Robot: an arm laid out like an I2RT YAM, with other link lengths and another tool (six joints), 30 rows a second.
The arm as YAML. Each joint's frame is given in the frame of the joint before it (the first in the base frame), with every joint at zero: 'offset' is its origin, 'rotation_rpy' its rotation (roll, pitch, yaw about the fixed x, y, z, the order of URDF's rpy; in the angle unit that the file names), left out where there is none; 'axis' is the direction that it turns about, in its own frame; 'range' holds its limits. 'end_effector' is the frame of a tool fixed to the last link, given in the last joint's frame.
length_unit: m
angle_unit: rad
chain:
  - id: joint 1
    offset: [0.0, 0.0, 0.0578]
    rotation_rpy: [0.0, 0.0, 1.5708]
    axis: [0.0, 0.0, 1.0]
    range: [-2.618, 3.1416]
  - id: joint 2
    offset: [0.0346, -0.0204, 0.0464]
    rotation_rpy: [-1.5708, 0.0, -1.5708]
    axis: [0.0, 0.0, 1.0]
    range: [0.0, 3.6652]
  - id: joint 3
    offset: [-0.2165, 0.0, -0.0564]
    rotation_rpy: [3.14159, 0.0, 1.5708]
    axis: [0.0, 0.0, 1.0]
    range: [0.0, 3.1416]
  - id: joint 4
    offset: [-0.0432, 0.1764, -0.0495]
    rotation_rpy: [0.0, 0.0, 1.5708]
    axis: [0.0, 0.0, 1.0]
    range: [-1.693, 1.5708]
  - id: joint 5
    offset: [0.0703, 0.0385, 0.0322]
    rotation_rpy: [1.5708, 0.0, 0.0]
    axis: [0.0, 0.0, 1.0]
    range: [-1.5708, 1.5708]
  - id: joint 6
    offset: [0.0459, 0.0, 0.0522]
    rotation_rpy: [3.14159, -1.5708, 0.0]
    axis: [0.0, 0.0, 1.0]
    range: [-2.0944, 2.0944]
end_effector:
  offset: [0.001, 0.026, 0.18]
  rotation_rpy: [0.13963, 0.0, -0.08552]
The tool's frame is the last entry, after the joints.
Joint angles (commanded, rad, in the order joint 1, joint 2, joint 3, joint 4, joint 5, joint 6), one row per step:
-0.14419 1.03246 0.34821 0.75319 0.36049 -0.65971
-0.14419 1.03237 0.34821 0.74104 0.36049 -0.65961
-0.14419 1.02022 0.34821 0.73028 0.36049 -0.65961
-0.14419 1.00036 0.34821 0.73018 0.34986 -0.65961
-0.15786 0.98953 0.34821 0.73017 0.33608 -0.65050
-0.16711 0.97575 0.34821 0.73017 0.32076 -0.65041
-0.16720 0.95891 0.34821 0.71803 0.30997 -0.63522
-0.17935 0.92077 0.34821 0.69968 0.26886 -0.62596
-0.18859 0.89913 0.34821 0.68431 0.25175 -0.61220
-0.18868 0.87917 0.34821 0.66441 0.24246 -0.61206
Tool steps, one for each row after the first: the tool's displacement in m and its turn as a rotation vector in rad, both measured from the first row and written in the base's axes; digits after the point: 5 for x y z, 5 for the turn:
-0.00015 0.00002 -0.00349 0.00182 0.01189 0.00001
-0.00144 0.00021 -0.00245 0.00162 0.01051 0.00001
-0.00241 0.00270 0.00433 -0.00199 -0.00893 0.01061
-0.00381 0.00113 0.00827 0.00316 -0.02380 0.01135
-0.00499 0.00137 0.01303 -0.00044 -0.03717 0.01742
-0.00583 0.00414 0.01555 0.01117 -0.04876 0.02936
-0.00805 0.00954 0.02341 0.01164 -0.07137 0.05920
-0.01011 0.01070 0.02649 0.02061 -0.08324 0.06840
-0.01165 0.01308 0.02729 0.01989 -0.08299 0.07757

